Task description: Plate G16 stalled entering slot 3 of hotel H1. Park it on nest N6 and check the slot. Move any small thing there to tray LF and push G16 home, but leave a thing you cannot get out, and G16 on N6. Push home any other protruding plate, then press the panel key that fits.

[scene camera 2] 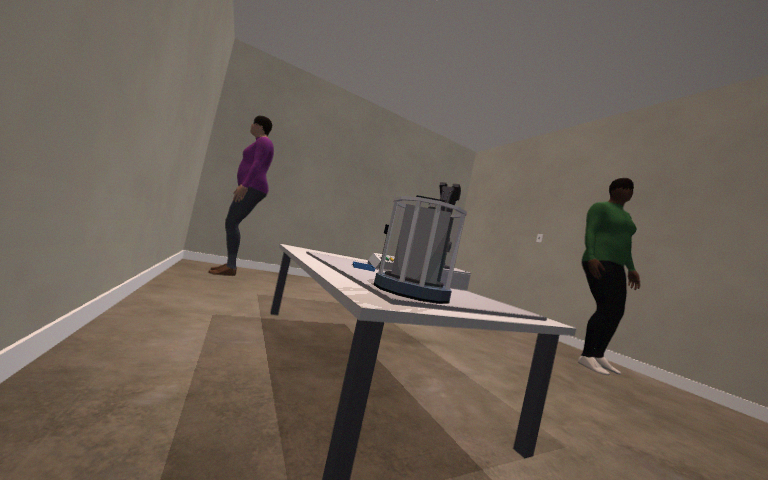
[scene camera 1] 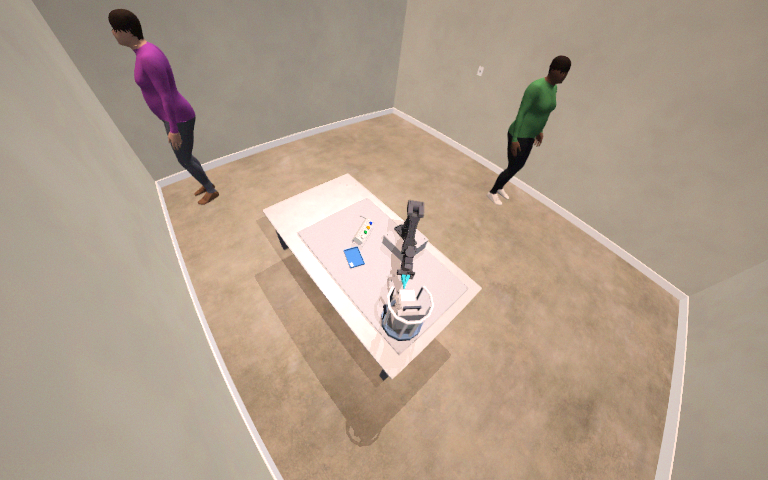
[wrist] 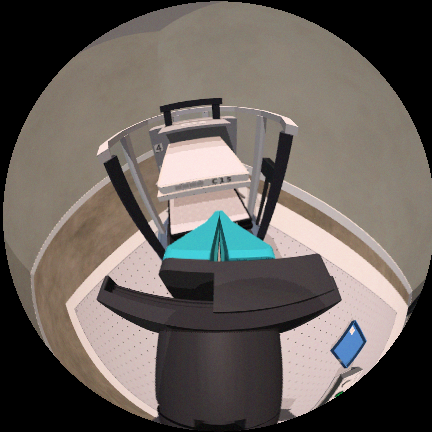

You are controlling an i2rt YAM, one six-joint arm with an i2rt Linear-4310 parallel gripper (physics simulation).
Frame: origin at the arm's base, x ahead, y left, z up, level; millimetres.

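Seen in the pictures: gripper, fingertip midpoint: (scene camera 1: 404,289) (wrist: 218,216); arm's base, link origin: (scene camera 1: 405,235).
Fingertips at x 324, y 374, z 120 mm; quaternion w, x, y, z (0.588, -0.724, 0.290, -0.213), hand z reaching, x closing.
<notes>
Offsets run from my fingertips to a thing's top centre. "spot": to the spot under its first point.
Hotel H1 (scene camera 1: 403,337) (scene camera 2: 413,288) (wrist: 282,160) is a round cage with a blue base and a pale top ring. In the wrist view, white plate C15 @(33 mm ahead, 74 mm left, 30 mm up) (wrist: 202,165) lies in it beside a number 4. A dark-rimmed plate @(19 mm ahead, 57 mm left, 9 mm down) (wrist: 200,209), apparently G16, lies in the slot below; my fingers hide its label. My gripper (scene camera 1: 404,281) (wrist: 218,216) is shut and empty, with its teal tips together at the hotel's open front. I cannot tell whether they touch the lower plate. The lower slots are hidden. Blue tray LF @(59 mm ahead, 449 mm right, 195 mm down) (scene camera 1: 353,258) (scene camera 2: 363,265) (wrist: 349,345) lies on the table.
The key panel @(111 mm back, 599 mm right, 128 mm down) (scene camera 1: 360,232) (wrist: 345,385) stands beyond the blue tray. A grey block (scene camera 1: 390,241) (scene camera 2: 461,279) stands by the arm's base. Dark upright posts flank the hotel's opening, and a black handle @(spot: 65 mm ahead, 127 mm left, 90 mm up) (wrist: 191,104) tops it. Two people stand away from the table. I cannot make out nest N6.
</notes>
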